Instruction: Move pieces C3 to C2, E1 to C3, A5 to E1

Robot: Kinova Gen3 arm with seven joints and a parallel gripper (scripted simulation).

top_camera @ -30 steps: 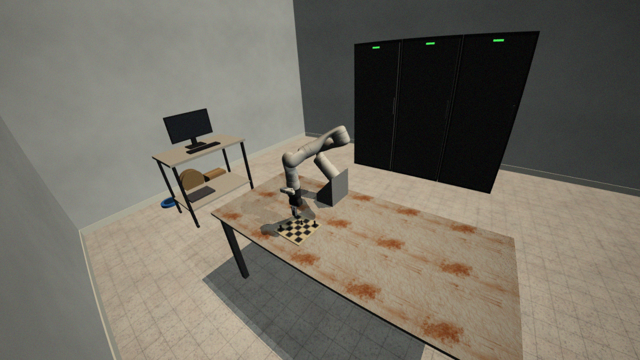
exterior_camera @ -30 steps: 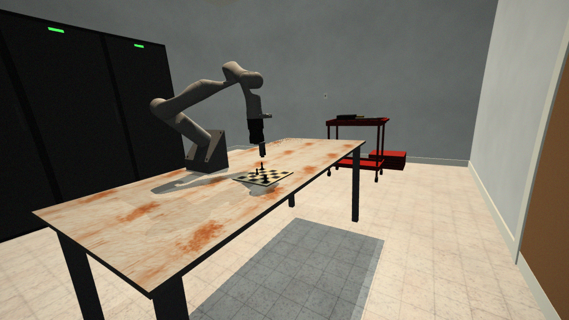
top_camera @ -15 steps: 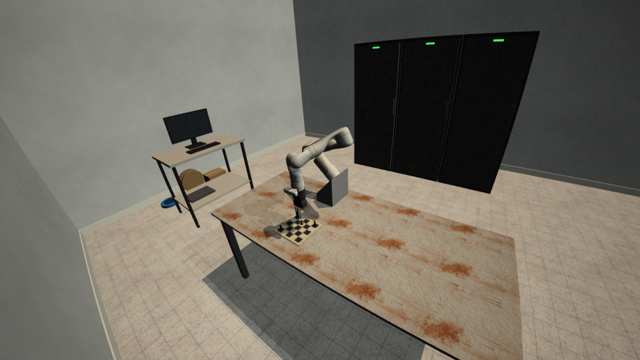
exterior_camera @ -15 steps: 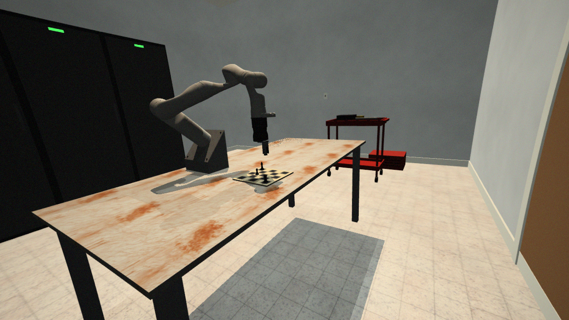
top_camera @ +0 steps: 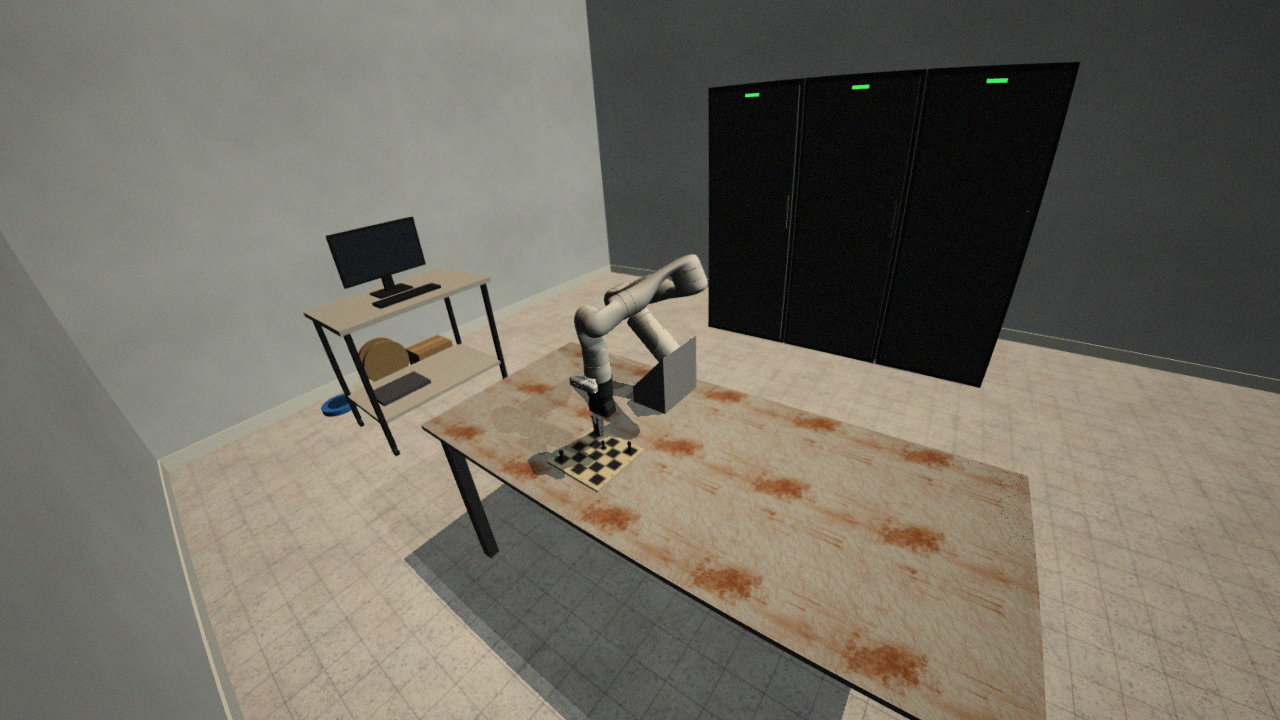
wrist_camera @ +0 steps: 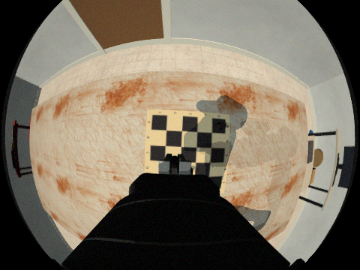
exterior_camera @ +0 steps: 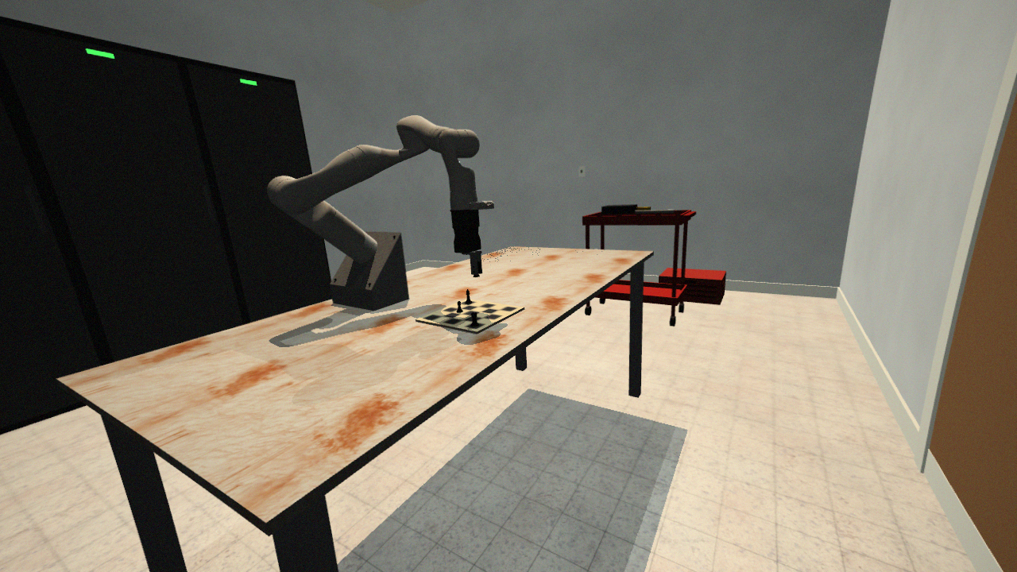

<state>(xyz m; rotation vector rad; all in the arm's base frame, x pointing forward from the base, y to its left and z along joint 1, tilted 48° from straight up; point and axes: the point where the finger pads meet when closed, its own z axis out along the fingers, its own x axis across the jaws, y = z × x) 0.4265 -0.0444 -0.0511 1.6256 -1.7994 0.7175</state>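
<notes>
Now: the chessboard 10 mm behind my hand, 30 mm to the right of it and 130 mm below it. Round my hand: black piece (60 mm ahead, 110 mm to the right, 110 mm below).
</notes>
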